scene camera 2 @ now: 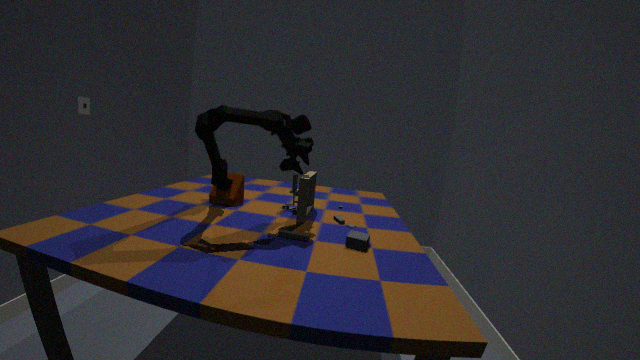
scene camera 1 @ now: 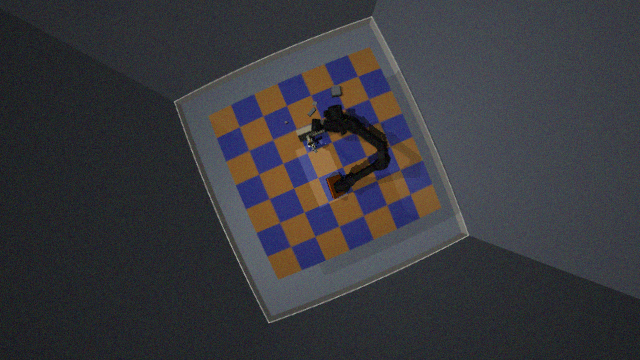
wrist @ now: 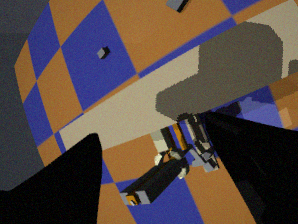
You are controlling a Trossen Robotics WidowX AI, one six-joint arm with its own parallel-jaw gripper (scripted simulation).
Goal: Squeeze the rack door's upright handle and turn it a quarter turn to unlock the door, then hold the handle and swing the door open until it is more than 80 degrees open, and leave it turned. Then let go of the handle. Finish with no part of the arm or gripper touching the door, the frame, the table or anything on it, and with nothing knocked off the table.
Labels:
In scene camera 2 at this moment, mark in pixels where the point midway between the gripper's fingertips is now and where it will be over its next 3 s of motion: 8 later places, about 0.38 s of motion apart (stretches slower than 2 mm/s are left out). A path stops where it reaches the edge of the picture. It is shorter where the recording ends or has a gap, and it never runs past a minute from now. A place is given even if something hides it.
My gripper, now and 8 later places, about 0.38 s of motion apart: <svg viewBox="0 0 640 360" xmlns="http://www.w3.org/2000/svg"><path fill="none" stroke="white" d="M305 169L302 170L299 170L296 169L296 169L296 172L296 176L296 180L295 183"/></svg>

